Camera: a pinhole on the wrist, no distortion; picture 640 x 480 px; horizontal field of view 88.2 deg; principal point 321.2 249.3 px. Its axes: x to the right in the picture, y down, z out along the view. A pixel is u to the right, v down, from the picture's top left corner.
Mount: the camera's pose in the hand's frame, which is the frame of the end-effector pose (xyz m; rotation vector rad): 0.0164 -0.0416 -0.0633 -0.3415 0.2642 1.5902
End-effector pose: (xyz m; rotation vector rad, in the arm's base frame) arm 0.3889 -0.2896 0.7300 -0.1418 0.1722 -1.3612
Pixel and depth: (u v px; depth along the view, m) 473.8 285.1 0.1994
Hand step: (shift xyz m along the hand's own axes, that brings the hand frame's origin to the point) -0.0191 0.1171 0.0859
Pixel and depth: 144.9 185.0 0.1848
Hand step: 0.0451 -0.0623 0.1463
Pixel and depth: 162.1 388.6 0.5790
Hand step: -0.2510 -0.0959 0.5678
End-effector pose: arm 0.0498 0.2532 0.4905 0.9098 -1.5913 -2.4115
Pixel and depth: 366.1 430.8 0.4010
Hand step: -0.2275 0.1477 0.2788
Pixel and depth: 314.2 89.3 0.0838
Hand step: 0.0523 -0.0100 0.0166
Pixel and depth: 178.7 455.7 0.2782
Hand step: -0.1689 -0.0575 0.2324
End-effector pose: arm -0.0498 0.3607 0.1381 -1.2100 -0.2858 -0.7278
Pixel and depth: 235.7 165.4 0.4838
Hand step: 0.1161 0.0290 0.4367
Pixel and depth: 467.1 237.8 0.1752
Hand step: 0.0104 0.0958 0.0701
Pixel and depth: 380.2 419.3 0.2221
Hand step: -0.1113 0.0724 0.1229
